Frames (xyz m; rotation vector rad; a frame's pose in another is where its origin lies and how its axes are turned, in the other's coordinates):
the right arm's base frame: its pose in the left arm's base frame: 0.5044 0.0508 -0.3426 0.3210 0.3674 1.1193
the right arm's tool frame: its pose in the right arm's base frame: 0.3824 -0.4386 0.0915 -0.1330 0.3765 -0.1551
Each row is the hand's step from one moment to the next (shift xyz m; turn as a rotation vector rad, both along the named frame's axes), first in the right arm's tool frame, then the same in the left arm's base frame.
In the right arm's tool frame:
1: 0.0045 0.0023 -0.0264 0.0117 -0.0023 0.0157
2: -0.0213 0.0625 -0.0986 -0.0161 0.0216 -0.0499
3: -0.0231 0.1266 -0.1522 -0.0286 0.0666 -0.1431
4: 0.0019 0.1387 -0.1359 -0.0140 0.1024 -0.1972
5: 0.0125 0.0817 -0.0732 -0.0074 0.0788 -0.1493
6: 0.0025 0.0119 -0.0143 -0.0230 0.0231 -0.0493
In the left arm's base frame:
1: -0.0128 -0.0038 -0.0234 0.0133 0.0131 0.0064
2: -0.1045 -0.0162 -0.0537 -0.0466 -0.0176 -0.0271
3: -0.1825 -0.0016 -0.0800 -0.1313 -0.0342 -0.0855
4: -0.1762 0.0297 -0.0761 -0.1809 -0.0215 -0.1279
5: -0.0967 0.0287 -0.0450 -0.1369 -0.0131 -0.0981
6: -0.0156 0.0035 -0.0099 -0.0499 -0.0221 -0.0228

